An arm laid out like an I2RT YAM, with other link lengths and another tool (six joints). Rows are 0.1 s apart.
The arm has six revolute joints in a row. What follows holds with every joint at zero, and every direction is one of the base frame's.
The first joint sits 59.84 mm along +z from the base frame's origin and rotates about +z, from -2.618 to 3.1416 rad.
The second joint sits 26.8 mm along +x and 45.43 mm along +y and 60.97 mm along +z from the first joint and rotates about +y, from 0 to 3.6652 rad.
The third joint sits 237.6 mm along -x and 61.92 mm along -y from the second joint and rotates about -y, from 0 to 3.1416 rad.
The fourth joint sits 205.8 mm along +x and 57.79 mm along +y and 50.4 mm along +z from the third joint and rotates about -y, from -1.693 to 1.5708 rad.
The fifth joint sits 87.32 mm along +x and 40 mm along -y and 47.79 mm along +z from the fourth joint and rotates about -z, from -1.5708 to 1.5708 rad.
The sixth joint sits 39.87 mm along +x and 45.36 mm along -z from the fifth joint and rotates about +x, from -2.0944 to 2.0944 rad.
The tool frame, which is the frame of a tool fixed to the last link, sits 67 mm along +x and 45 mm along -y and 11 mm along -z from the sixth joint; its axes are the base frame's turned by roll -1.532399, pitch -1.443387 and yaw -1.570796 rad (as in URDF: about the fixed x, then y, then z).
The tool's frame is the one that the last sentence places.
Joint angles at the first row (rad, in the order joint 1, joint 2, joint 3, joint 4, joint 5, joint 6):
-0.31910 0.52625 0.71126 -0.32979 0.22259 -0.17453
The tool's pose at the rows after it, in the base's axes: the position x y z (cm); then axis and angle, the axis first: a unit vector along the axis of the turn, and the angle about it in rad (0 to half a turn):
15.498, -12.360, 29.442, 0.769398, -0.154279, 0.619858, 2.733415
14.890, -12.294, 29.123, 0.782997, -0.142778, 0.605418, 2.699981
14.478, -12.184, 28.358, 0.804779, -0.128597, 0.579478, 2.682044
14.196, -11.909, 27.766, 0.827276, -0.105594, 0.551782, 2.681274
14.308, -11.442, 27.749, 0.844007, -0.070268, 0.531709, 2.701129
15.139, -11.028, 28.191, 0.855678, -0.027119, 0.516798, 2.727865
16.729, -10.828, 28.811, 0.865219, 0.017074, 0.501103, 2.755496
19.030, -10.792, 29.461, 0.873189, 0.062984, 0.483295, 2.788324
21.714, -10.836, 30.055, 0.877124, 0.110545, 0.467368, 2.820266
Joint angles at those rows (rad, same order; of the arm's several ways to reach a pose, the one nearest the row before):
-0.31943 0.49384 0.70479 -0.39310 0.23562 -0.21571
-0.31949 0.47054 0.70288 -0.43967 0.24929 -0.25807
-0.31944 0.46023 0.70553 -0.50757 0.25277 -0.29544
-0.31947 0.45680 0.72311 -0.58923 0.23557 -0.33627
-0.31947 0.46674 0.75930 -0.66202 0.18789 -0.38471
-0.31952 0.50908 0.80665 -0.70326 0.12605 -0.44310
-0.31954 0.59070 0.86346 -0.71737 0.06499 -0.50529
-0.31952 0.70630 0.93443 -0.71890 0.00169 -0.57128
-0.31944 0.83296 1.01224 -0.71353 -0.06119 -0.64334

